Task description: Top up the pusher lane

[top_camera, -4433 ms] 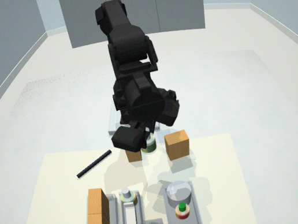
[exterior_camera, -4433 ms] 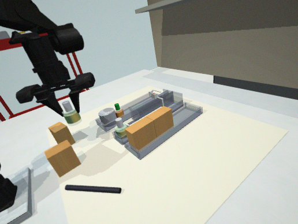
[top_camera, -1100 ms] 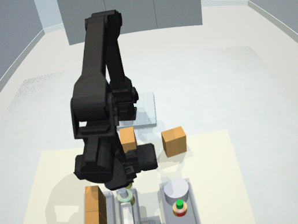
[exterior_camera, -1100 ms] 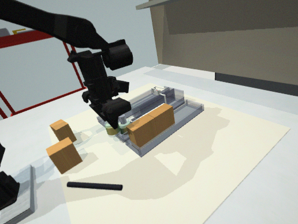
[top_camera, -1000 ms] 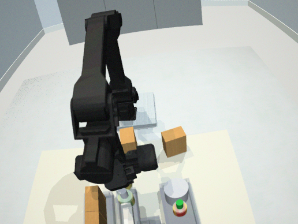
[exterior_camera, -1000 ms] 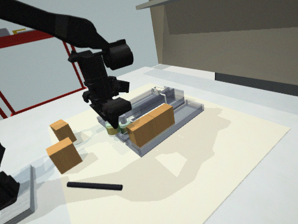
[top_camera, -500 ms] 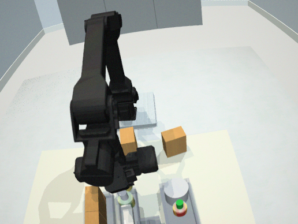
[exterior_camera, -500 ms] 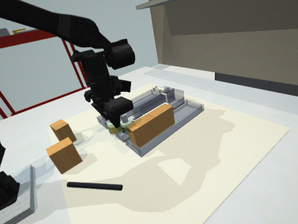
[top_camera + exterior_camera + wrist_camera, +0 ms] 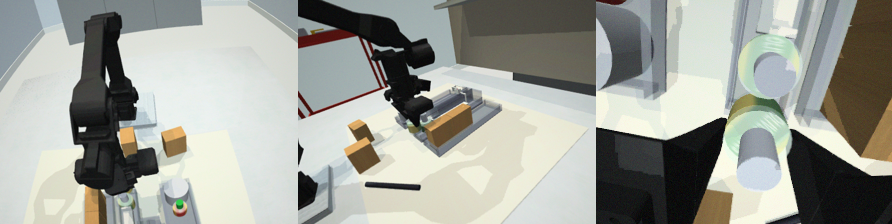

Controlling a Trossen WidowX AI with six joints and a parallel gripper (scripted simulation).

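Now: the grey cylinder 10 mm ahead of my gripper tip, 130 mm to the left of it and 30 mm below it. Also, from my gripper tip: white pusher plate: 140 mm ahead, 50 mm to the left, 10 mm below; black rod: 120 mm behind, 130 mm to the right, 50 mm below; sprung lane: 160 mm ahead, 50 mm to the left, 40 mm below.
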